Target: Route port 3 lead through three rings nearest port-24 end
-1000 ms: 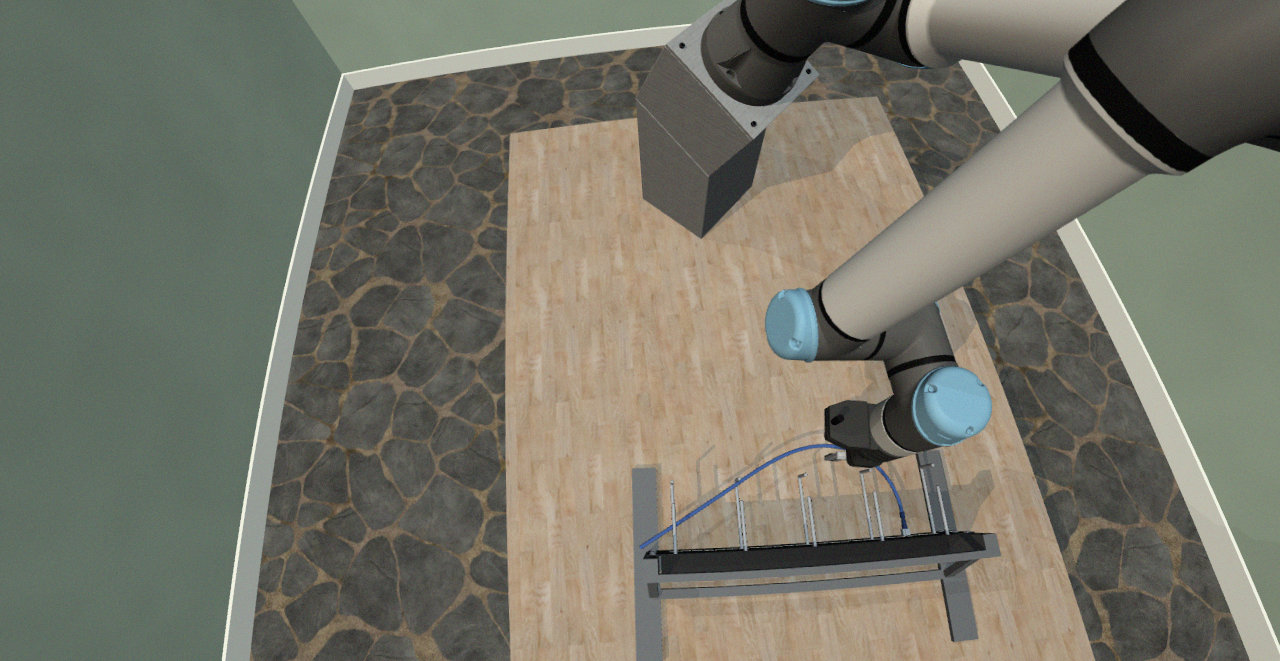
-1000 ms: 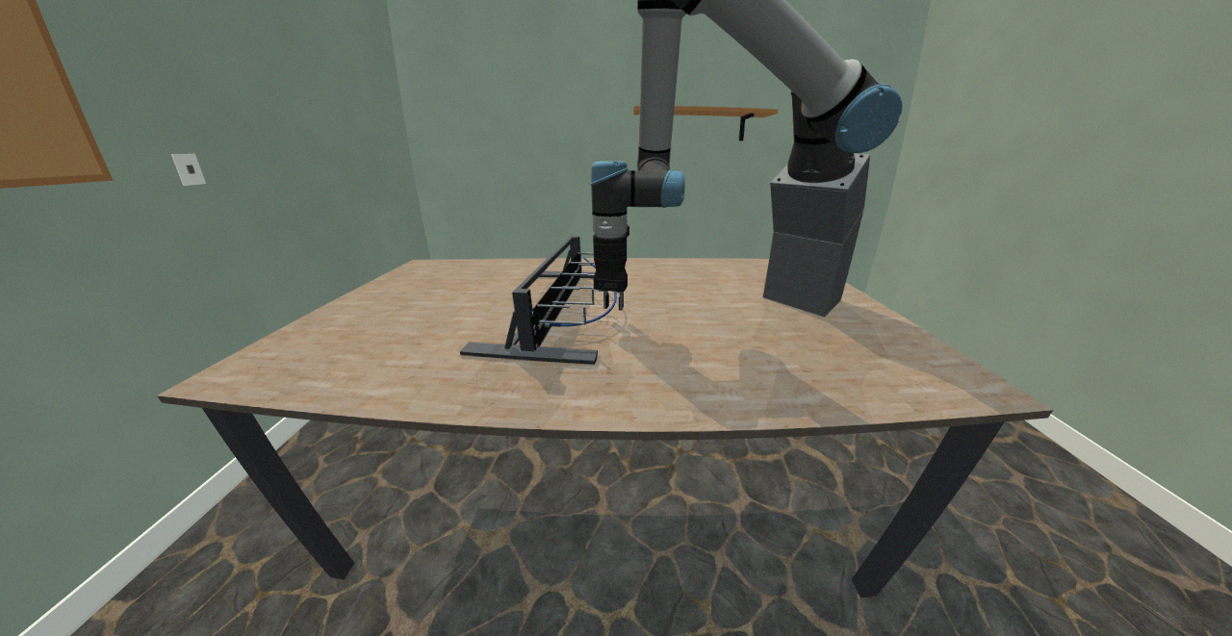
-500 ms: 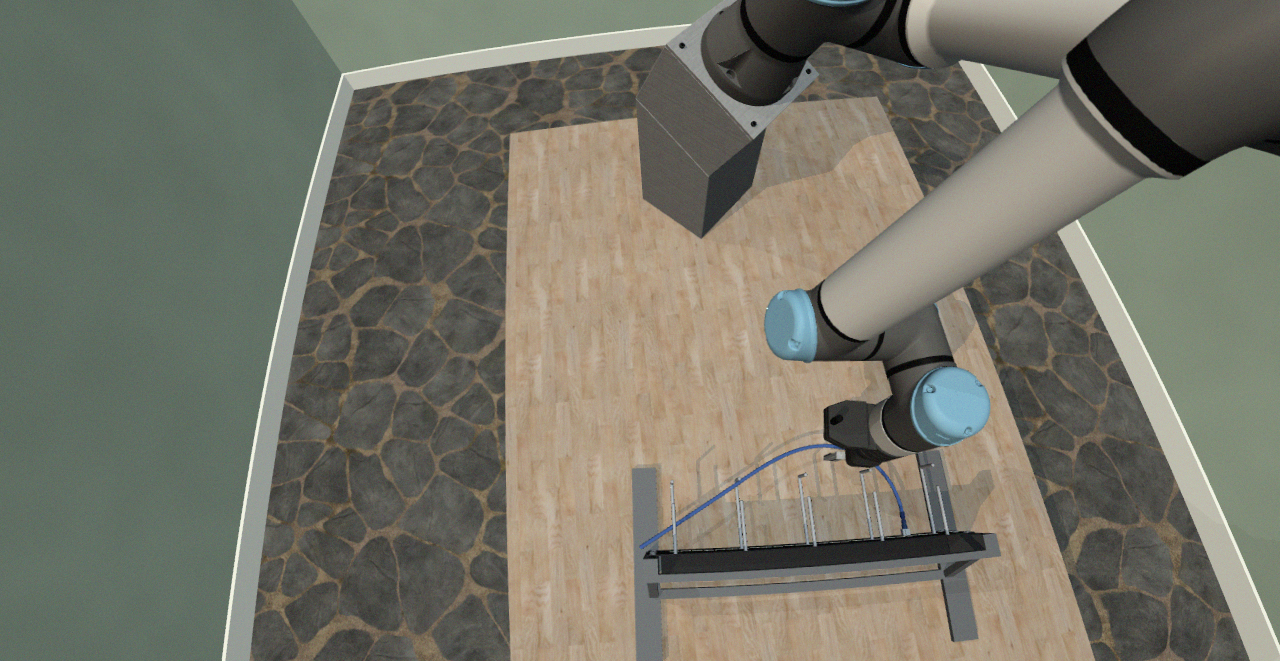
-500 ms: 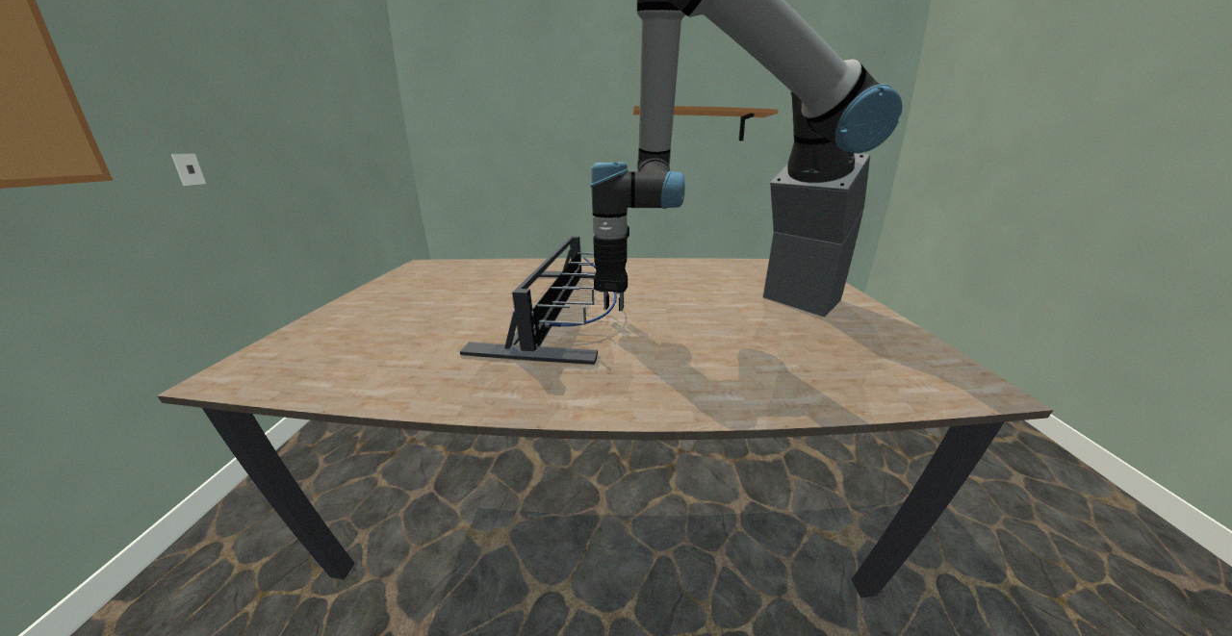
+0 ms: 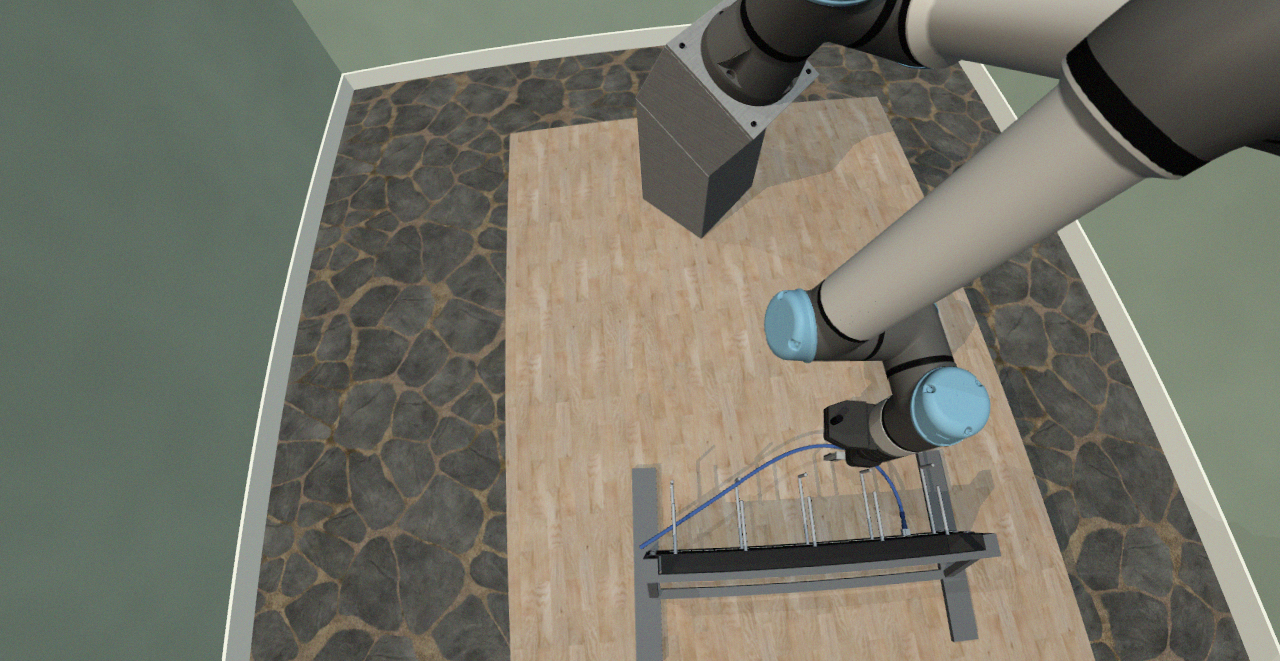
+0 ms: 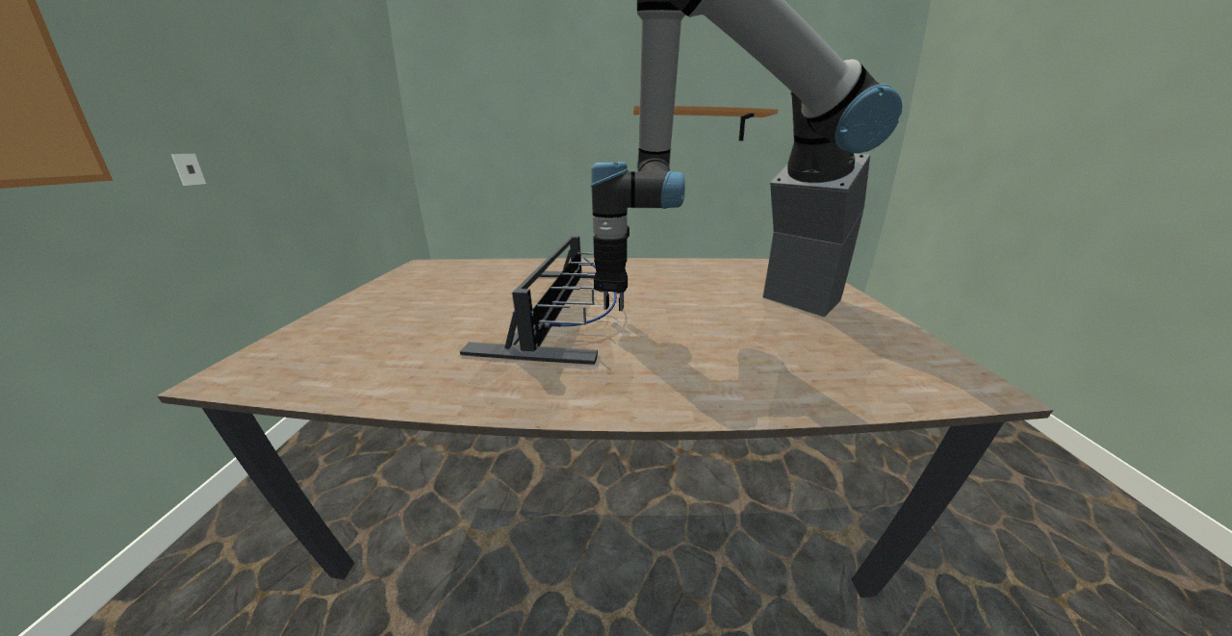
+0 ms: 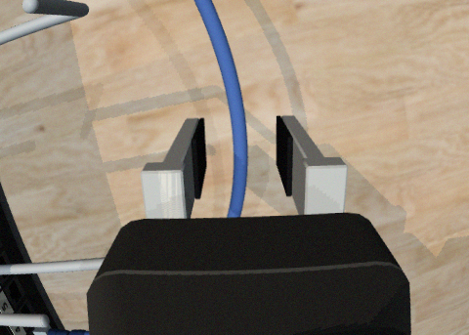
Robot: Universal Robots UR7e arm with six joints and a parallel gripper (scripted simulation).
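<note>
My hand is 16 cm short of the black patch panel rack, 7 cm to the left of it and 2 cm below it.
</note>
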